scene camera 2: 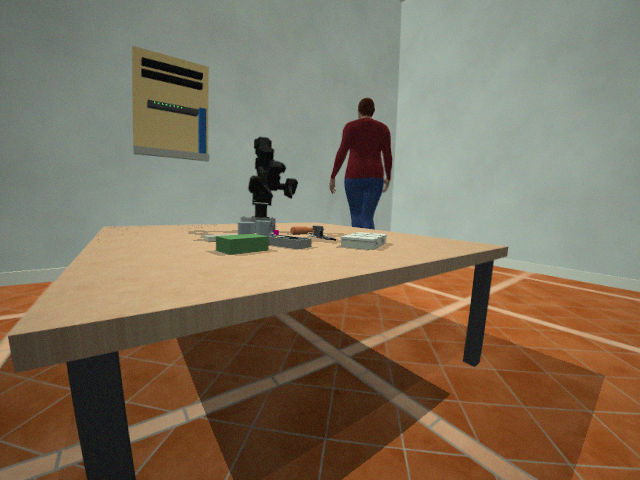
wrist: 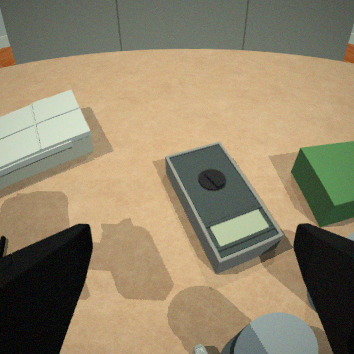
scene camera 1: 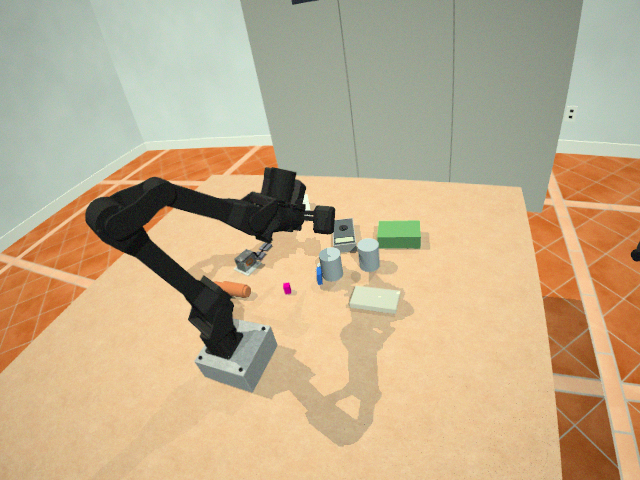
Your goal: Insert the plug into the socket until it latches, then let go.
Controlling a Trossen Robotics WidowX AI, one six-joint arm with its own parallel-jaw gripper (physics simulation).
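Places are measured from the arm's base along level axes (x left, y down, z back), in centimetres.
Pixels of known places: gripper, fingertip midpoint: (scene camera 2: pixel 282 197) (wrist: pixel 195 237) (scene camera 1: pixel 310 215); arm's base at its link origin: (scene camera 2: pixel 260 217) (scene camera 1: pixel 224 343).
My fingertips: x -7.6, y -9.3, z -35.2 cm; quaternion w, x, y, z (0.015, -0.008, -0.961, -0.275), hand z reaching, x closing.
Note:
Ahead of a thing's pixels: the offset from my fingertips to its top centre.
A small grey housing {dz +5.2, dx +20.3, dy +11.2 cm} (scene camera 1: pixel 247 261) (scene camera 2: pixel 317 230) on a white base looks like the socket. Grey blocks on a black cable (scene camera 1: pixel 264 249) lie close beside it and look like the plug; from here I cannot tell how the two meet. In the wrist view, a dark end at the left edge may be the cable. My gripper (scene camera 1: pixel 294 222) (scene camera 2: pixel 273 188) (wrist: pixel 195 237) is open and empty, raised above the table. The black fingers stand wide apart in the wrist view, and the housing is hidden there.
A grey meter {dz -11.8, dx -3.7, dy +12.7 cm} (scene camera 1: pixel 343 232) (wrist: pixel 215 200), green block {dz -13.6, dx -19.9, dy +11.7 cm} (scene camera 1: pixel 398 235) (scene camera 2: pixel 241 243) (wrist: pixel 330 180), white case {dz -21.3, dx +21.2, dy +12.2 cm} (scene camera 2: pixel 363 240) (wrist: pixel 42 130), two grey cylinders {dz +3.8, dx -5.2, dy +8.7 cm} (scene camera 1: pixel 331 264) {dz -1.5, dx -14.0, dy +8.7 cm} (scene camera 1: pixel 368 254), blue item {dz +5.1, dx -2.0, dy +13.7 cm} (scene camera 1: pixel 319 274), magenta block {dz +12.4, dx +4.2, dy +13.2 cm} (scene camera 1: pixel 286 288), orange cylinder {dz +16.2, dx +23.2, dy +12.3 cm} (scene camera 1: pixel 237 289) and pale slab {dz +11.0, dx -18.4, dy +14.2 cm} (scene camera 1: pixel 374 299) are on the table.

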